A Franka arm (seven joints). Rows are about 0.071 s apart.
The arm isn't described. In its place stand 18 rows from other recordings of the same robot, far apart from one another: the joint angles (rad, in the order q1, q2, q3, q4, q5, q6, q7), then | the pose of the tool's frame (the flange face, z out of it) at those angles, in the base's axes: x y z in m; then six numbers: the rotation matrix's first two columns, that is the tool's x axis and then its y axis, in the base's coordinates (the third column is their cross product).
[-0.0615, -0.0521, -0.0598, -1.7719, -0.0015, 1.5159, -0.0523] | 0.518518 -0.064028 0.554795 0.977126 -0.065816 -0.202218 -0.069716 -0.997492 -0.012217
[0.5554, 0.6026, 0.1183, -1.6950, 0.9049, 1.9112, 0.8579] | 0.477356 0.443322 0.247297 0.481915 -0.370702 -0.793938 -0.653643 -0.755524 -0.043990
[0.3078, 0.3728, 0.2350, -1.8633, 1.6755, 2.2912, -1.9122] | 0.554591 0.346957 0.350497 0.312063 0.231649 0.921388 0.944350 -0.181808 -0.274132
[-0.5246, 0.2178, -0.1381, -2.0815, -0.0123, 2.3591, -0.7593] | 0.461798 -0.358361 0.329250 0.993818 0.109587 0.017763 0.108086 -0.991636 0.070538
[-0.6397, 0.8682, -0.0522, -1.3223, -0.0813, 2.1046, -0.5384] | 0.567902 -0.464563 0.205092 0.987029 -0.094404 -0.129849 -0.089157 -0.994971 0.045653
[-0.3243, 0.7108, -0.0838, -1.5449, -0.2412, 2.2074, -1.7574] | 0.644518 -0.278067 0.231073 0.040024 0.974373 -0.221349 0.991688 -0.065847 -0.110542
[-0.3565, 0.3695, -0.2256, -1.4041, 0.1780, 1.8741, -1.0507] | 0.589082 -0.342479 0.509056 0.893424 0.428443 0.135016 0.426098 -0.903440 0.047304
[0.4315, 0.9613, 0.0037, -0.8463, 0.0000, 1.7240, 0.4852] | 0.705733 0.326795 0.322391 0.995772 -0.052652 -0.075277 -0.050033 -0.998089 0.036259
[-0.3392, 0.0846, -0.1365, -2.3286, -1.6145, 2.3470, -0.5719] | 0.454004 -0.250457 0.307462 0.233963 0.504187 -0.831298 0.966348 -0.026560 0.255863
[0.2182, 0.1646, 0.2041, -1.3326, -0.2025, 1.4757, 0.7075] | 0.556491 0.211911 0.636259 0.951405 -0.292493 0.096318 -0.303812 -0.942607 0.138527
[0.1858, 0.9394, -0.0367, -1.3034, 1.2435, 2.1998, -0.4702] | 0.738894 0.151313 0.185532 0.980831 -0.192598 0.029602 -0.090722 -0.585798 -0.805363
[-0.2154, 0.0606, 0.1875, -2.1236, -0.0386, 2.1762, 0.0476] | 0.549801 -0.017553 0.382718 0.998536 -0.053756 -0.006065 -0.053620 -0.998349 0.020608
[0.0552, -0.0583, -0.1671, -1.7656, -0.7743, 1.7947, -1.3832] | 0.545757 -0.123503 0.606748 0.171779 0.723206 -0.668929 0.983936 -0.092456 0.152713
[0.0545, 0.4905, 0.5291, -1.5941, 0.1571, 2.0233, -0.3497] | 0.585070 0.339435 0.384761 0.698836 0.707532 0.105004 0.690538 -0.629074 -0.356963
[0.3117, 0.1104, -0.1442, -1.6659, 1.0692, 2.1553, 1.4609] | 0.619276 0.145643 0.594344 0.010952 -0.550220 -0.834948 -0.943480 0.270922 -0.190910
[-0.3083, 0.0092, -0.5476, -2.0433, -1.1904, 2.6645, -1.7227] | 0.406895 -0.426428 0.490895 -0.153646 0.540406 -0.827257 0.978044 0.202460 -0.049394
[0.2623, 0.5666, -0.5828, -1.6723, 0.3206, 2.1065, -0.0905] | 0.651916 -0.152899 0.315014 0.945109 -0.325606 -0.027382 -0.324882 -0.945346 0.027793
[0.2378, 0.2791, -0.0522, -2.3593, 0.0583, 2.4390, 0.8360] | 0.480693 0.089362 0.195305 0.751831 -0.643718 -0.142753 -0.629017 -0.765143 0.137455
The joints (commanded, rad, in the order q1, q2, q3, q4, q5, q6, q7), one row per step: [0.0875, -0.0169, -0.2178, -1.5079, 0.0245, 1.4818, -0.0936]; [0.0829, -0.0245, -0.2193, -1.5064, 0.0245, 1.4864, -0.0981]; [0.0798, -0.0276, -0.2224, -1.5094, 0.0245, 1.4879, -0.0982]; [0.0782, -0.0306, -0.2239, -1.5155, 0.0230, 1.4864, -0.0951]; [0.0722, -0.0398, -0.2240, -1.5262, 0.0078, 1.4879, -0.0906]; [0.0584, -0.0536, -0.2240, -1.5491, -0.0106, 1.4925, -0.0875]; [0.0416, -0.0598, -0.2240, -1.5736, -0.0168, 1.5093, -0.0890]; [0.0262, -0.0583, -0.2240, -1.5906, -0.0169, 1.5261, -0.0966]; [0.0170, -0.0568, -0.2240, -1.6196, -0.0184, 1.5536, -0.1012]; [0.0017, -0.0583, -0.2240, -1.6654, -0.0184, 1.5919, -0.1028]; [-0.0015, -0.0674, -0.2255, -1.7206, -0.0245, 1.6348, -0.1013]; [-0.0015, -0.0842, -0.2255, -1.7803, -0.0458, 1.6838, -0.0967]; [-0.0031, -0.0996, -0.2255, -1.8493, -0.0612, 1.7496, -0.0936]
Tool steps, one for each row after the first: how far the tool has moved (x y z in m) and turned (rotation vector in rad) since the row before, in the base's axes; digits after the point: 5 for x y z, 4 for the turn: [-0.00241, -0.00356, 0.00510, -0.0001, -0.0137, -0.0017]; [-0.00128, -0.00344, 0.00036, 0.0005, -0.0016, -0.0061]; [-0.00134, -0.00187, -0.00140, -0.0001, 0.0048, -0.0062]; [-0.00349, -0.00517, -0.00007, -0.0129, 0.0023, -0.0118]; [-0.00539, -0.00959, -0.00309, -0.0143, 0.0072, -0.0181]; [-0.00194, -0.00971, -0.00673, -0.0045, 0.0025, -0.0154]; [0.00051, -0.00822, -0.00725, -0.0001, 0.0017, -0.0075]; [0.00184, -0.00527, -0.01199, -0.0012, 0.0033, -0.0041]; [0.00043, -0.00829, -0.01751, 0.0016, 0.0058, -0.0129]; [-0.00123, -0.00313, -0.01774, -0.0031, 0.0042, -0.0047]; [-0.00332, -0.00178, -0.01545, -0.0182, -0.0018, -0.0005]; [-0.00278, -0.00159, -0.01931, -0.0137, -0.0091, 0.0012]
